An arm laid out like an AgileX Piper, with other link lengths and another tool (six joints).
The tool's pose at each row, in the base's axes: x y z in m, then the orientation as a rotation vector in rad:
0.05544, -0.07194, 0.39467, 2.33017, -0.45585, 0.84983
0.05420, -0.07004, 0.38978, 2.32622, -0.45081, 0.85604
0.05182, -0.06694, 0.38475, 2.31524, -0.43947, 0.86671
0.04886, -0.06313, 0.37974, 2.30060, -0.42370, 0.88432
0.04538, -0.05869, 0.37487, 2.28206, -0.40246, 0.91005
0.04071, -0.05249, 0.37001, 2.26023, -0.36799, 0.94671
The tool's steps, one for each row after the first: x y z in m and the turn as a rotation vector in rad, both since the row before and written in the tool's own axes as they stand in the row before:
-0.00439, -0.00290, 0.00117, -0.00062, 0.00659, -0.00204
-0.00544, -0.00331, -0.00008, -0.00441, 0.01359, -0.00587
-0.00589, -0.00358, -0.00092, -0.00438, 0.02042, -0.00715
-0.00617, -0.00377, -0.00180, -0.00377, 0.02838, -0.00871
-0.00700, -0.00455, -0.00376, 0.00002, 0.03991, -0.01454

